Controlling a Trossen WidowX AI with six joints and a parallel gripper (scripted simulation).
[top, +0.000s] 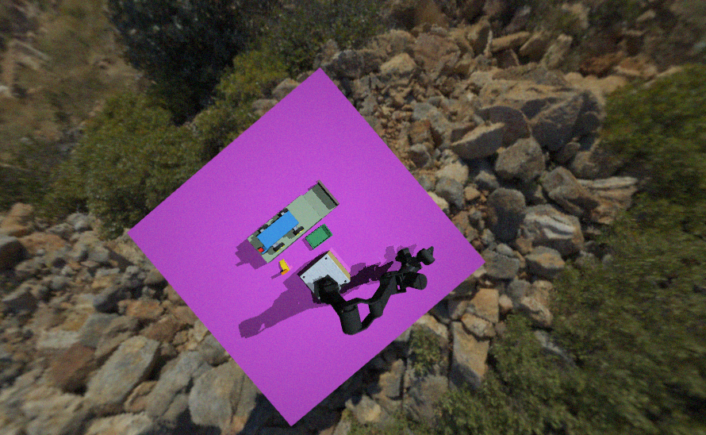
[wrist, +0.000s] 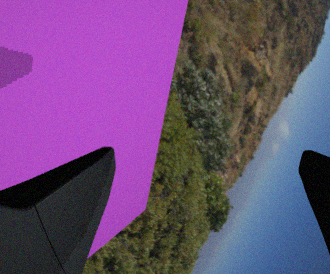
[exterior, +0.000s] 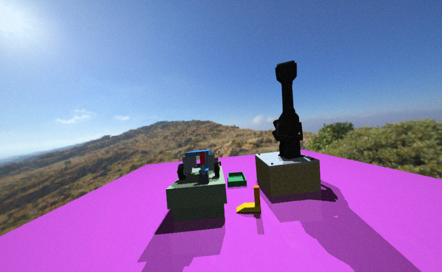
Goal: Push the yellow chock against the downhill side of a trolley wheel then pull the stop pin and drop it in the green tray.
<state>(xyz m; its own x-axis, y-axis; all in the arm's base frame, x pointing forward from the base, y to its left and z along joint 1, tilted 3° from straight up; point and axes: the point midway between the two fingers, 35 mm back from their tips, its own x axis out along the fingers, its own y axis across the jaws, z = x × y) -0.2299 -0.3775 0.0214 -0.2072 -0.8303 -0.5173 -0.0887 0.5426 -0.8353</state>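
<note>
The red-headed stop pin lies 56 cm ahead of my gripper tip, 47 cm to the left of it and 1 cm below it. From my gripper tip the other things lie so: grey-green ramp: 56 cm ahead, 35 cm to the left, 9 cm below; then green tray: 41 cm ahead, 28 cm to the left, 14 cm below; then trolley: 56 cm ahead, 35 cm to the left, 3 cm below.
</note>
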